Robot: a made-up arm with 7 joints. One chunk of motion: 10 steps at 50 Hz.
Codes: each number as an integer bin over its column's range. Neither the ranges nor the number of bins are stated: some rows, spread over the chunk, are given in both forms.
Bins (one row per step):
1: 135 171 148 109 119 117
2: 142 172 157 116 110 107
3: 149 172 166 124 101 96
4: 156 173 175 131 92 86
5: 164 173 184 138 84 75
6: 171 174 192 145 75 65
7: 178 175 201 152 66 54
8: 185 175 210 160 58 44
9: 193 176 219 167 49 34
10: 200 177 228 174 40 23
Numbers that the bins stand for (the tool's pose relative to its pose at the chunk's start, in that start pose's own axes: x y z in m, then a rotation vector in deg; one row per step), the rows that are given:
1: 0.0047 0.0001 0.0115 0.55 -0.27 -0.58
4: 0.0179 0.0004 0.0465 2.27 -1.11 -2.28
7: 0.0317 0.0006 0.0801 3.92 -1.93 -4.04
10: 0.0455 0.0008 0.1151 5.65 -2.75 -5.74
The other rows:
2: 0.0091 0.0002 0.0232 1.10 -0.55 -1.13
3: 0.0135 0.0002 0.0348 1.73 -0.83 -1.73
5: 0.0229 0.0004 0.0581 2.82 -1.36 -2.88
6: 0.0273 0.0005 0.0685 3.37 -1.65 -3.43
8: 0.0361 0.0006 0.0918 4.55 -2.18 -4.58
9: 0.0411 0.0007 0.1034 5.10 -2.46 -5.13

